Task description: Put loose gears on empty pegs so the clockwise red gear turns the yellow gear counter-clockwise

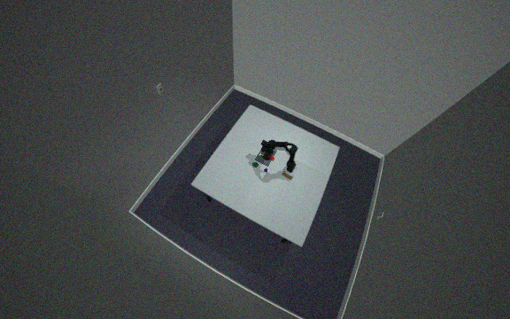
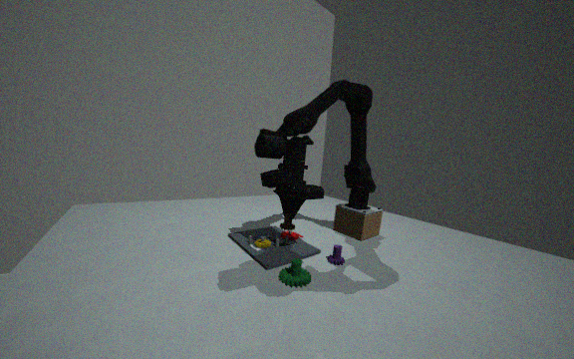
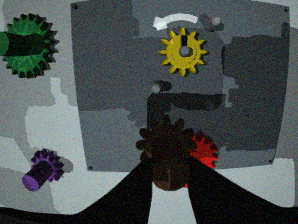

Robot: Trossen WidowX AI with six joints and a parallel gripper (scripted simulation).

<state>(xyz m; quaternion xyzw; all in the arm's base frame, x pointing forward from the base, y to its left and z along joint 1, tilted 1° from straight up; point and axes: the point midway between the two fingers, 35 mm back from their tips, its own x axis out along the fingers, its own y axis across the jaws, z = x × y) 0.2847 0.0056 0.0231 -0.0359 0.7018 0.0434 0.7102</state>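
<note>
The red gear lies 30 mm behind my gripper tip, 30 mm to the right of it and 60 mm below it. Round my gripper tip: yellow gear 70 mm ahead, 10 mm to the right, 60 mm below; white arrow 90 mm ahead, 70 mm below; purple gear 70 mm behind, 130 mm to the left, 60 mm below.
</note>
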